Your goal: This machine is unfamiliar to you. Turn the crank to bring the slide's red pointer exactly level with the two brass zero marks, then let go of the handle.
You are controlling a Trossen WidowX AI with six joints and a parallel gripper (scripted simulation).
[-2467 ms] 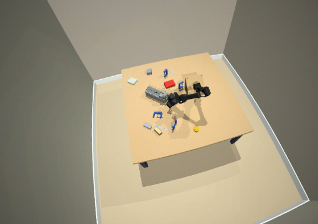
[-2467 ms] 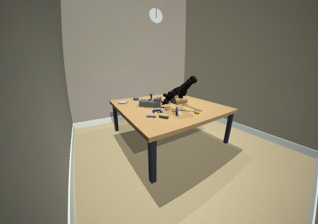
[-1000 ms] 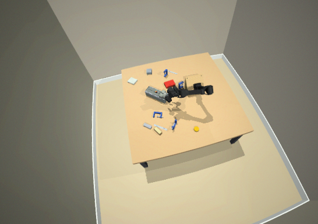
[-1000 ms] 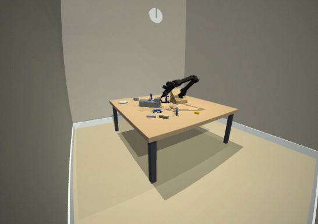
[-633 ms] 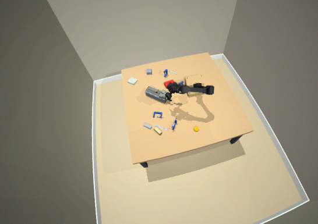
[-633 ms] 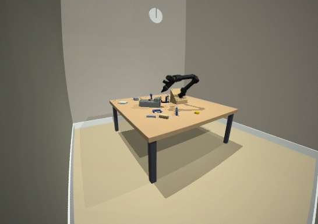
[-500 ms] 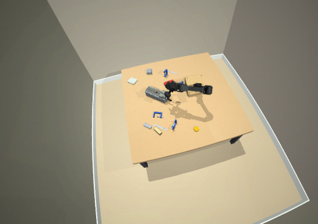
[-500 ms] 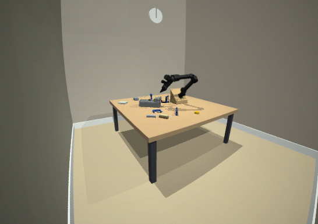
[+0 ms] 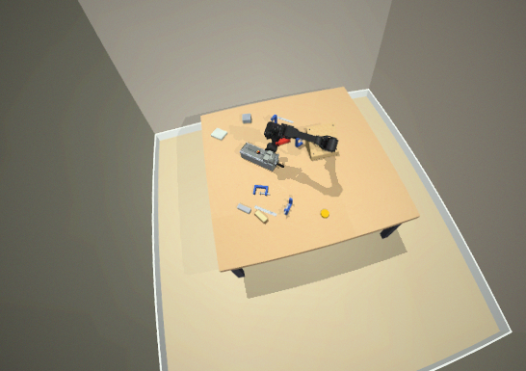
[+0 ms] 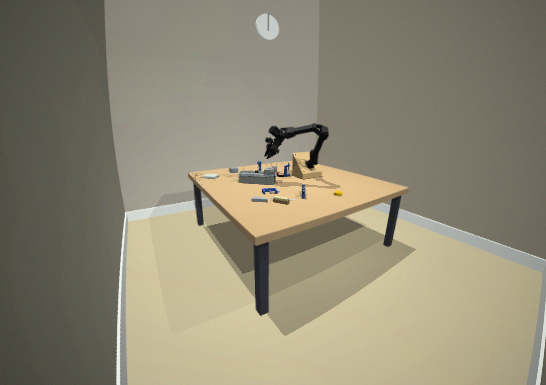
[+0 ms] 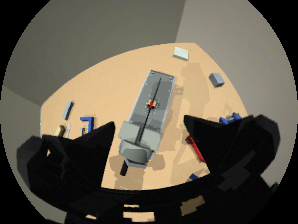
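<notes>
Now: gripper tip 120 mm above the dark crank handle, 100 mm to the right of it and 70 mm past it. The rest, counted from my gripper tip: red pointer 100 mm below, 50 mm ahead, 30 mm to the right; then tan block 400 mm to the left, 170 mm below, 140 mm ahead; then pale tile 360 mm to the right, 310 mm ahead, 170 mm below.
</notes>
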